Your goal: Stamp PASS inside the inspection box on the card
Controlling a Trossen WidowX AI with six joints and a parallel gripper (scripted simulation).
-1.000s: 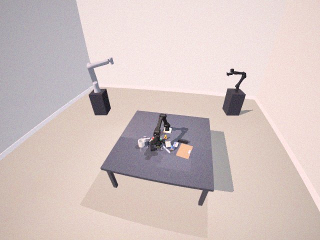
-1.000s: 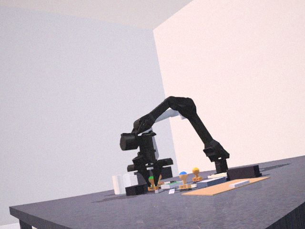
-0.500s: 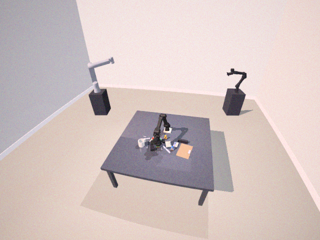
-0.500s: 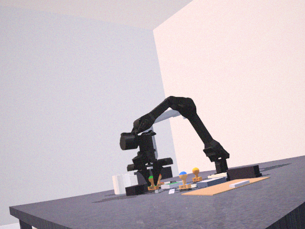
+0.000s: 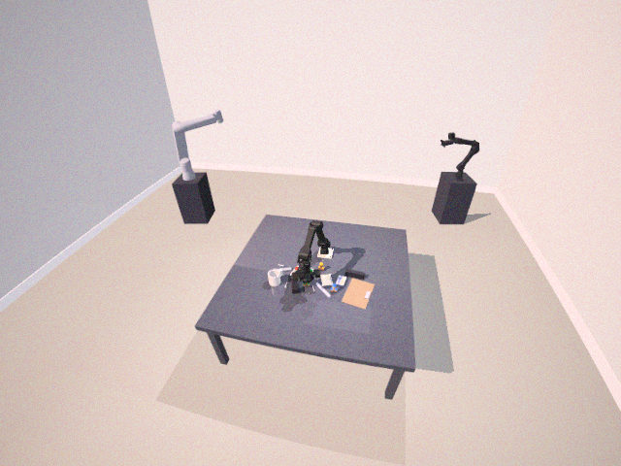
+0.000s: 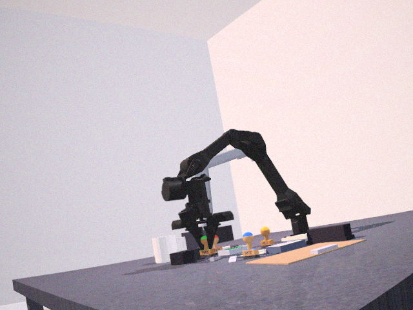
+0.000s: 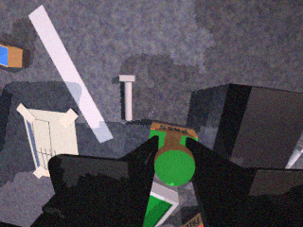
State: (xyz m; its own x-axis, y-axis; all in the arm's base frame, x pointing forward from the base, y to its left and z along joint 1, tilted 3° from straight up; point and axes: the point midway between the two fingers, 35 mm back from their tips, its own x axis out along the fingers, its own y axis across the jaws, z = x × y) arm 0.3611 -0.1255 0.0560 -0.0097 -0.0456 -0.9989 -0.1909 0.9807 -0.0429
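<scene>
The green ink pad lies 12 cm behind my gripper tip, 1 cm to the left of it and 3 cm below it. From my gripper tip the other things lie so: black box (1 cm ahead, 7 cm to the right, 1 cm below); then green-knobbed PASS stamp (right at my gripper tip); then red-knobbed stamp (12 cm behind, 7 cm to the right, 1 cm below).
</scene>
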